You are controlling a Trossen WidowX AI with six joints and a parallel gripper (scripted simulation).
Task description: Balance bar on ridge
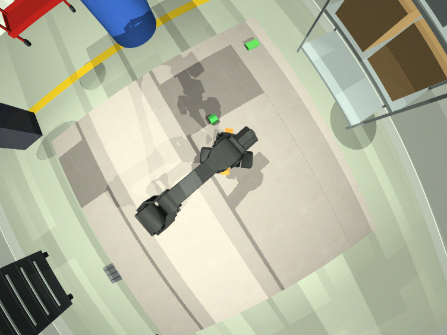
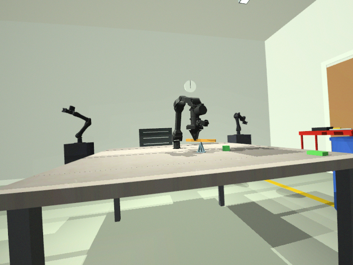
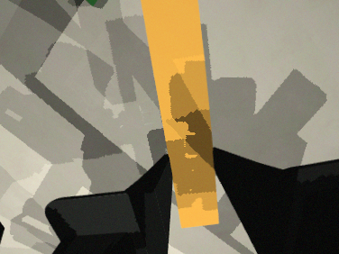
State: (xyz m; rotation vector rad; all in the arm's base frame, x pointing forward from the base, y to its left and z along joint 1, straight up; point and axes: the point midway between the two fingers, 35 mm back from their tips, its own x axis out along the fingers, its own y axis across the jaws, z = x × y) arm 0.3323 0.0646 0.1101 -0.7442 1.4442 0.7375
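My gripper tip is 2 cm short of the orange bar and 3 cm to the right of it. Round my gripper tip: blue-grey ridge 2 cm ahead, 3 cm to the left, 4 cm below; green cube 4 cm ahead, 19 cm to the left, 6 cm below; green flat block 41 cm ahead, 44 cm to the left, 7 cm below.
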